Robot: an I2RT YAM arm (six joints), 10 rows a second.
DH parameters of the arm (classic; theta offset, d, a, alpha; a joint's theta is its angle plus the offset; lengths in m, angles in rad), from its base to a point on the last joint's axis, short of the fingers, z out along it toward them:
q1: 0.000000 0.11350 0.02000 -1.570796
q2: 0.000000 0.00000 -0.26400 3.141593
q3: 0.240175 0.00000 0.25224 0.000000
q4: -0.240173 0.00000 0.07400 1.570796
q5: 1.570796 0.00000 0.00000 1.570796
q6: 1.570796 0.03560 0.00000 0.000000
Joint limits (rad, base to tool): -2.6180..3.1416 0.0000..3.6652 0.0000..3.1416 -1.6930..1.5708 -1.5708..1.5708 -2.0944..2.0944
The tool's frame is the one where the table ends.
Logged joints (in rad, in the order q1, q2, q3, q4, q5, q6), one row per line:
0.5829, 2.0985, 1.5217, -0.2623, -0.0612, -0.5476
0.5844, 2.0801, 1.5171, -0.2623, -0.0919, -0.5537
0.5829, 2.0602, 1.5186, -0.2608, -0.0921, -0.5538
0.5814, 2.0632, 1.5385, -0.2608, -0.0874, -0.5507
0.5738, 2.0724, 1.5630, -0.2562, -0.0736, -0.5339
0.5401, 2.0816, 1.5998, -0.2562, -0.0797, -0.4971
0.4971, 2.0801, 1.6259, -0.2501, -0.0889, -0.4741
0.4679, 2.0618, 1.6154, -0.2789, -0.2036, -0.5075
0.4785, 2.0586, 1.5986, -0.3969, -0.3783, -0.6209
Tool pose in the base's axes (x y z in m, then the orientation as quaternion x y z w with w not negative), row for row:
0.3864, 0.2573, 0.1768, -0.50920, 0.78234, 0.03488, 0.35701
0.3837, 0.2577, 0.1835, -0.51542, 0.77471, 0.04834, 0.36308
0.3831, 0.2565, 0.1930, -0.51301, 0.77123, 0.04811, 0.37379
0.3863, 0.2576, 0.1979, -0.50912, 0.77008, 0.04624, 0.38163
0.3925, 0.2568, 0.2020, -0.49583, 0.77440, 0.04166, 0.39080
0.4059, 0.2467, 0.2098, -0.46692, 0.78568, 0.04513, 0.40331
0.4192, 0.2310, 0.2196, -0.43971, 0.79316, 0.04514, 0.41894
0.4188, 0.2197, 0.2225, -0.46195, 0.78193, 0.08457, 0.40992
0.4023, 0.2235, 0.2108, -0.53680, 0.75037, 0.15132, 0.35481
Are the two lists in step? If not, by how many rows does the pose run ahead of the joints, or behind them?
They are in step.
